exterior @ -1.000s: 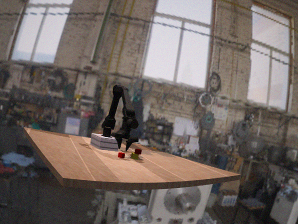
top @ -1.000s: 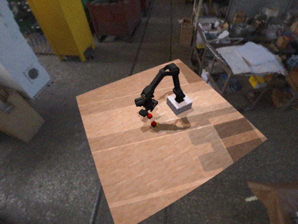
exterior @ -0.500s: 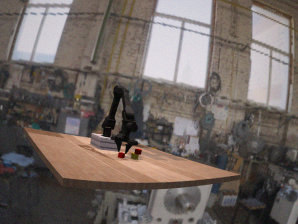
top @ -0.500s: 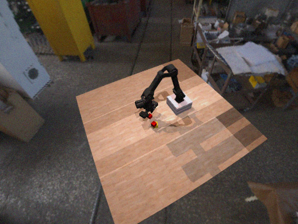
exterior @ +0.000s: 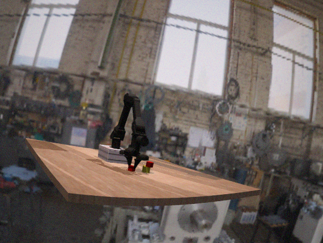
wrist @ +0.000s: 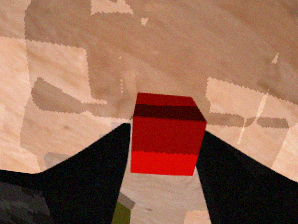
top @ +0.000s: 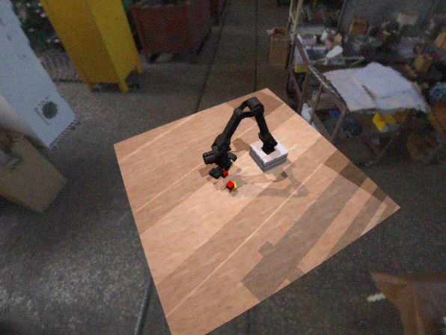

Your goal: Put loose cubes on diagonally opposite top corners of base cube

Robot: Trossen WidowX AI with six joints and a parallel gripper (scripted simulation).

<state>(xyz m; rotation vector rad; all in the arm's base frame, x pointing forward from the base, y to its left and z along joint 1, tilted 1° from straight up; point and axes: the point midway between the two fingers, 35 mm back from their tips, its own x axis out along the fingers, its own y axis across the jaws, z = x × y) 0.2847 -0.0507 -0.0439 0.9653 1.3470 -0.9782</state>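
The yellow cube lies 1 cm ahead of my gripper tip and 11 cm to the left of it.
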